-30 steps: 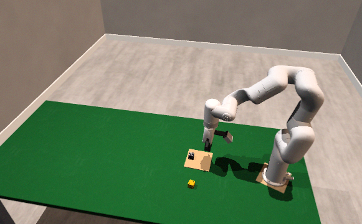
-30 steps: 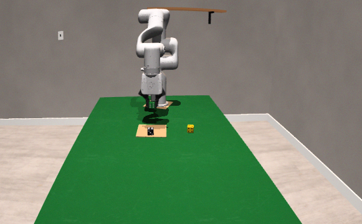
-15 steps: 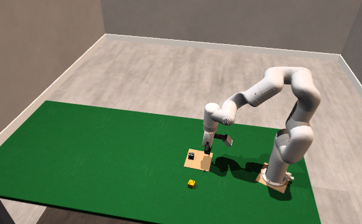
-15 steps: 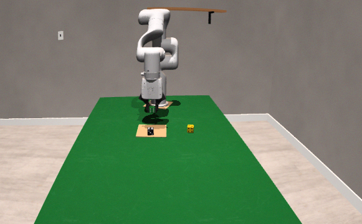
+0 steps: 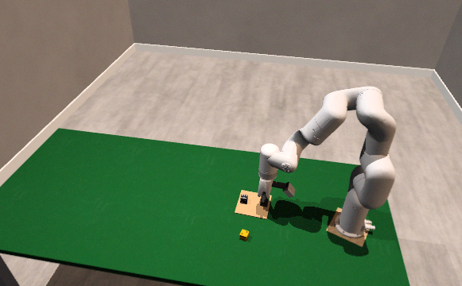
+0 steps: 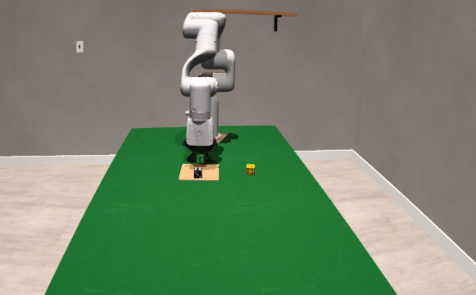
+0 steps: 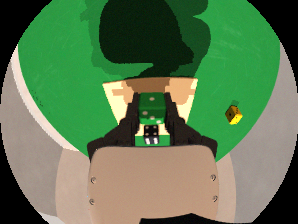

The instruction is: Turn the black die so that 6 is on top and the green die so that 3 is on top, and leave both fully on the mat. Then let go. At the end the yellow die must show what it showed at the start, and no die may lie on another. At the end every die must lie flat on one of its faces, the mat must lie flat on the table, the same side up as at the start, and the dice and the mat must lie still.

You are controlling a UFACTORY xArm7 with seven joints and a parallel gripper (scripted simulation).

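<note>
Right now the tan mat is 5 cm ahead of my hand and 4 cm below it. The rest, counted from my hand: green die (1 cm below); yellow die (18 cm to the left, 6 cm ahead, 3 cm below); black die (9 cm ahead, 3 cm below, 1 cm to the right).
</note>
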